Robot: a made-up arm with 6 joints.
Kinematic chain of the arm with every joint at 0, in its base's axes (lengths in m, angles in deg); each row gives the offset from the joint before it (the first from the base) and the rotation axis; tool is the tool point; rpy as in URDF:
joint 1: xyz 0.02 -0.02 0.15 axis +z
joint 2: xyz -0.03 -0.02 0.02 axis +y
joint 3: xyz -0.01 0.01 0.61 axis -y
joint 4: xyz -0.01 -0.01 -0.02 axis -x
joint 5: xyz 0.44 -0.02 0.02 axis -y
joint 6: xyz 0 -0.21 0 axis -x
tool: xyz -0.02 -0.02 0 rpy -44.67 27.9 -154.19
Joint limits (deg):
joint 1: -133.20..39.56
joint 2: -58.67..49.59
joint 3: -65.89..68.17
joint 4: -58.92..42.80
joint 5: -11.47..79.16
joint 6: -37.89..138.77
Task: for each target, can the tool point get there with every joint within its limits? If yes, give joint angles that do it. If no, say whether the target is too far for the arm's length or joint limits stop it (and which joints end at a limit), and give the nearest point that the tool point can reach.
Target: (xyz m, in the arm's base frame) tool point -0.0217 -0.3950 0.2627
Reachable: yes | joints -66.30 29.74 -26.93 -49.06 50.24 61.77
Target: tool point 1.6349 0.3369 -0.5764
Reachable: no: too far | nearest point 0.8002 0.1524 0.2299 | short by 1.175 m
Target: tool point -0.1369 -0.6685 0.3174
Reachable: yes | joints -80.50 39.60 -1.77 -13.42 70.92 28.38
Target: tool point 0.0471 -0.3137 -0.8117
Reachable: no: joint limits stop it (at a limit: joint 2, joint 4, joint 5, joint 6) | nearest point 0.0568 -0.4191 0.0804 | short by 0.898 m
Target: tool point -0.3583 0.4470 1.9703
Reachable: no: too far | nearest point -0.2075 0.2608 1.2066 | short by 0.800 m
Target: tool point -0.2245 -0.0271 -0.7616
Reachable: no: joint limits stop it (at a limit: joint 1, joint 2, joint 4, joint 5, joint 6) | nearest point -0.3150 -0.1647 0.0862 | short by 0.864 m
